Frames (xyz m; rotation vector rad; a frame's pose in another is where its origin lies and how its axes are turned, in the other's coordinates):
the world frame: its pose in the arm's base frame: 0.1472 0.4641 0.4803 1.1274 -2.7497 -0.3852
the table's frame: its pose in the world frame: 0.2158 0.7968 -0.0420 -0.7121 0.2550 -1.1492
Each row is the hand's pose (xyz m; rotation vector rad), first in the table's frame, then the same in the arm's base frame.
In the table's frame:
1: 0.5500 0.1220 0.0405 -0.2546 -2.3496 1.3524
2: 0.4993 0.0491 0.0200 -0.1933 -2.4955 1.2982
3: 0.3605 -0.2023 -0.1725 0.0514 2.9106 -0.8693
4: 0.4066 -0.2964 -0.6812 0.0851 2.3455 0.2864
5: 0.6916 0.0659 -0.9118 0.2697 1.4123 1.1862
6: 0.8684 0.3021 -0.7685 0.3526 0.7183 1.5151
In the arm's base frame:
1: -0.4764 0.3117 0.5974 1.2436 1.8441 1.9882
2: -0.4351 0.3909 0.5792 1.2876 1.7000 1.9262
3: -0.1850 0.6295 0.5746 1.4459 1.0448 1.7270
4: 0.2864 0.6223 0.7924 1.4572 -0.1710 1.4237
5: 0.3576 0.1916 1.0664 1.1706 -1.3826 0.9498
6: 0.1654 -0.0740 1.0744 0.8854 -2.0031 0.5040

